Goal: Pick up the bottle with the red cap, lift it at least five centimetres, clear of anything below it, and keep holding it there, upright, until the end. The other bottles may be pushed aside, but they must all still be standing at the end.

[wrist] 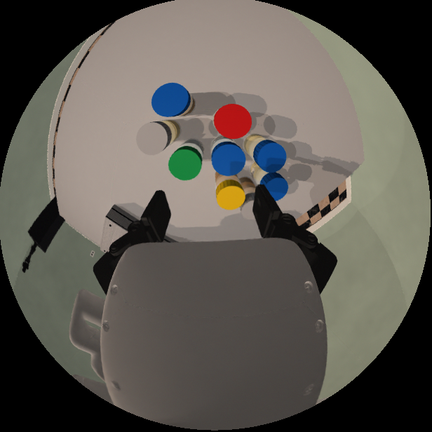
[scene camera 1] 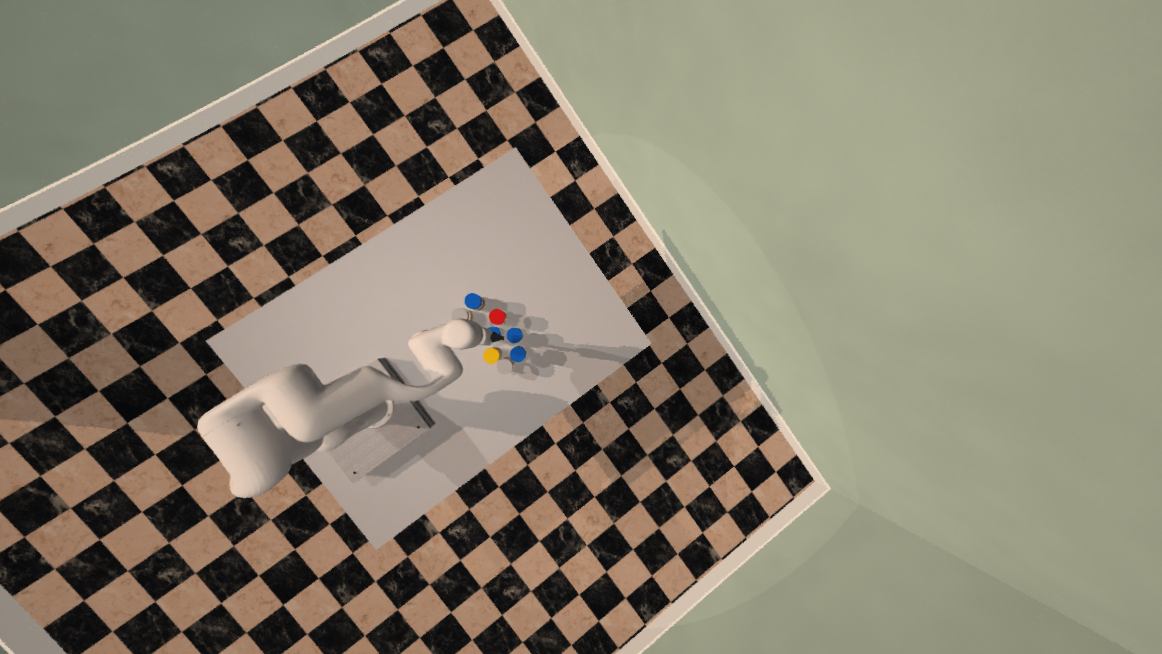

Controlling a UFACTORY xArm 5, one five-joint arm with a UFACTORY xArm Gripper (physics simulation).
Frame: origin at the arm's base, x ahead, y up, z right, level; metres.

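Seen in the pictures: arm's base at its link origin: (scene camera 1: pixel 374 408).
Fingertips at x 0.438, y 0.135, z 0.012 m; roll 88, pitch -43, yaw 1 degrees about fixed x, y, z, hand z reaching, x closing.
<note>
Pixels of each thing's top centre, then the offset from my fingertips to it.
- bottle with the red cap, top centre: (scene camera 1: pixel 497 316) dy -0.098, dx +0.073, dz -0.022 m
- middle blue cap at its top centre: (scene camera 1: pixel 492 334) dy -0.098, dx +0.024, dz +0.018 m
- second blue cap at its top centre: (scene camera 1: pixel 514 335) dy -0.098, dx +0.082, dz +0.065 m
- pale cap at its top centre: (scene camera 1: pixel 459 315) dy -0.098, dx -0.026, dz -0.098 m
- yellow cap at its top centre: (scene camera 1: pixel 491 355) dy -0.098, dx -0.023, dz +0.075 m
The bottle with the red cap (scene camera 1: pixel 496 316) (wrist: pixel 232 121) stands upright in the bottle group, ahead of the fingers in the wrist view. My gripper (scene camera 1: pixel 496 337) (wrist: pixel 210 199) is open and empty, above the group. In the scene view its dark tip partly covers the middle blue cap (scene camera 1: pixel 493 330) (wrist: pixel 228 158), beside the red one. A second blue cap (scene camera 1: pixel 514 334) (wrist: pixel 270 156) is also close to the red one. In the wrist view the right finger overlaps the edge of another blue cap (scene camera 1: pixel 517 354) (wrist: pixel 274 186). The red-capped bottle's body is mostly hidden under its cap.
Upright bottles with a blue cap (scene camera 1: pixel 473 301) (wrist: pixel 170 100), a pale cap (scene camera 1: pixel 461 315) (wrist: pixel 152 138), a green cap (wrist: pixel 185 163) and a yellow cap (scene camera 1: pixel 491 355) (wrist: pixel 230 196) stand around. Another pale bottle (wrist: pixel 248 207) is partly hidden behind the yellow one. The arm hides the green cap in the scene view.
</note>
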